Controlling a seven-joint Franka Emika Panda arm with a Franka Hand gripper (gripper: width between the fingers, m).
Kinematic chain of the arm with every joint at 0, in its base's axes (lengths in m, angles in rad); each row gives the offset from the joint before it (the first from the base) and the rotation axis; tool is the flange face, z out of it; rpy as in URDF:
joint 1: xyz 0 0 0.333 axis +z
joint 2: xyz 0 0 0 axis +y
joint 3: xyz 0 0 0.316 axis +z
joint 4: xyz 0.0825 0 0 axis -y
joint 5: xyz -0.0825 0 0.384 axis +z
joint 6: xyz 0 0 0 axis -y
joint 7: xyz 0.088 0 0 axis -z
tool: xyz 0 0 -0.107 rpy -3.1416 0 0
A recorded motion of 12 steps. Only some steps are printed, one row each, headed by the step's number.
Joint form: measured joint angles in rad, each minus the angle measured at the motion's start. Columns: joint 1, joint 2, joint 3, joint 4, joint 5, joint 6, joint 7.
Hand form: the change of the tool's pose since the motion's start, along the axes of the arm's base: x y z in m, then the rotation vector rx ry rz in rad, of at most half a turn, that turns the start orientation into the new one. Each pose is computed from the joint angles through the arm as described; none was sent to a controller.
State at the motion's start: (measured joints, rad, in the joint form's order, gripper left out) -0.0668 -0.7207 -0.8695 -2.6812 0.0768 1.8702 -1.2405
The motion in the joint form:
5: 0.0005 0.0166 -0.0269 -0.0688 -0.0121 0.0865 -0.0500
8: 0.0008 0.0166 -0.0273 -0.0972 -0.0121 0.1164 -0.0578
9: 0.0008 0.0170 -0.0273 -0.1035 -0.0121 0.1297 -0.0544
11: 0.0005 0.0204 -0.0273 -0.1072 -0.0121 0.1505 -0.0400
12: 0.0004 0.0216 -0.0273 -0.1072 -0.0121 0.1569 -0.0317
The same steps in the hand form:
5: -0.0031 0.0090 -0.0292 -0.0117 -0.0154 0.0128
8: -0.0030 0.0160 -0.0378 -0.0142 -0.0194 0.0170
9: -0.0026 0.0168 -0.0395 -0.0181 -0.0203 0.0102
11: -0.0017 0.0157 -0.0407 -0.0263 -0.0174 -0.0109
12: -0.0013 0.0149 -0.0407 -0.0288 -0.0149 -0.0211

